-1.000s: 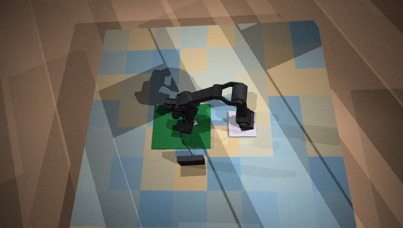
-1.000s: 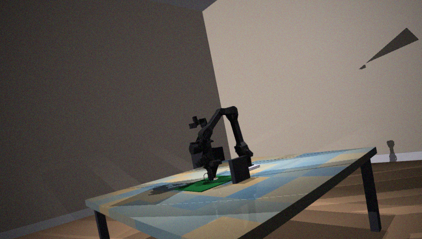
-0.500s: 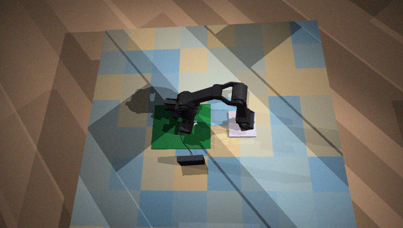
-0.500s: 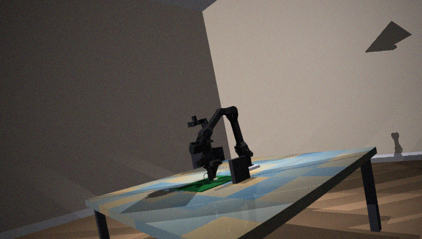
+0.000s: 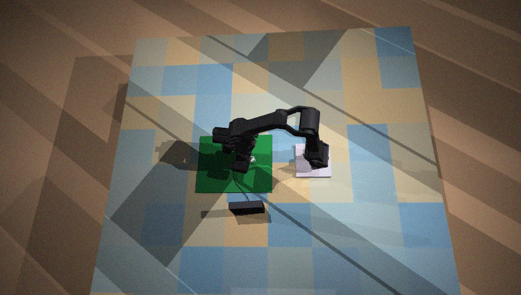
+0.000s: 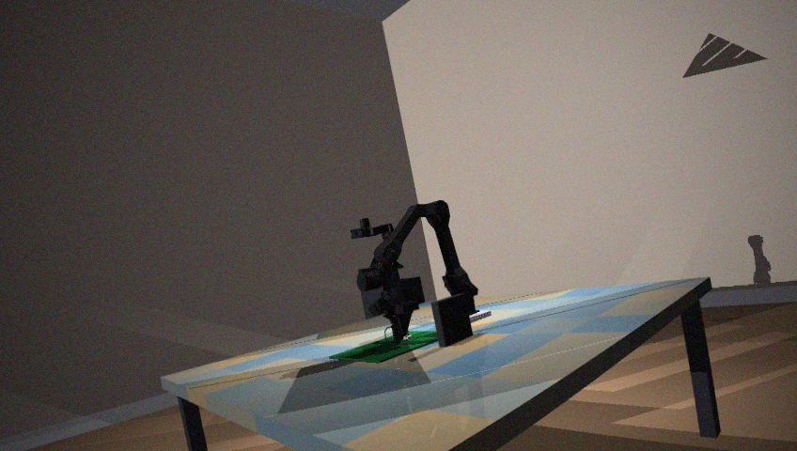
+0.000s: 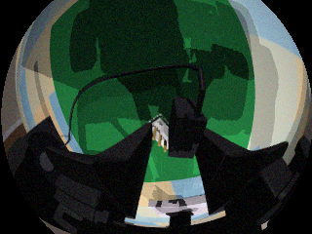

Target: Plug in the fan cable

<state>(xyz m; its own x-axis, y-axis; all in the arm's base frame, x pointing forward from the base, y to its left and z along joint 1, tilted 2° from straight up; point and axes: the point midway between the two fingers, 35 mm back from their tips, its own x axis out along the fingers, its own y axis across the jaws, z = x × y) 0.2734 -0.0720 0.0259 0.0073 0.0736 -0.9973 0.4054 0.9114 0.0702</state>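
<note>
Now: the dark fan plug 1 cm to the right of my gripper tip and 1 cm above it. The rest, counted from my gripper tip: black fan block 20 cm to the left, 4 cm above, 3 cm ahead.
</note>
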